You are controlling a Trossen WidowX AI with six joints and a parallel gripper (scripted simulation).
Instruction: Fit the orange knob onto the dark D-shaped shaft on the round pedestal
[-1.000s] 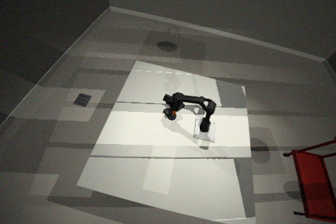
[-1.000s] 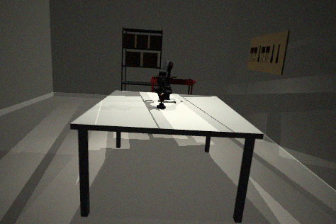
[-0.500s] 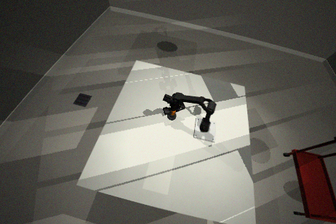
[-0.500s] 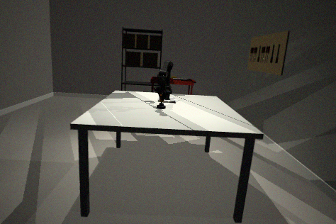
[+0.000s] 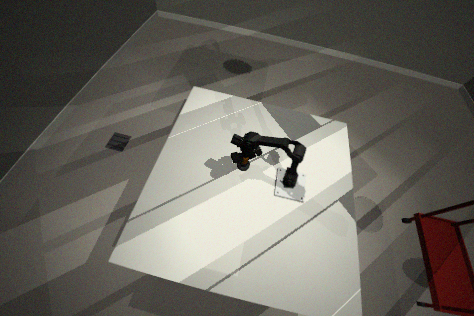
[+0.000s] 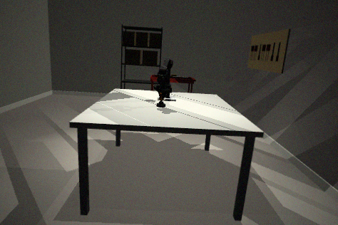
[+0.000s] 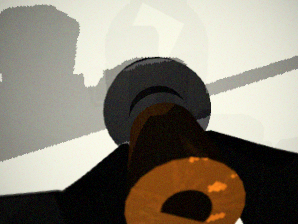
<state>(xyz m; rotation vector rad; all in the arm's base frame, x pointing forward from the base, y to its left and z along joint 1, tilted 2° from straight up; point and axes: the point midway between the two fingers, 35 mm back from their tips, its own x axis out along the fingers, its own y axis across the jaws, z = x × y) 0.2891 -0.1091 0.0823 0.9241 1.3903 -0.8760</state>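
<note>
The orange knob is 20 mm above my gripper tip. Also, from my gripper tip: dark round pedestal (40 mm below).
</note>
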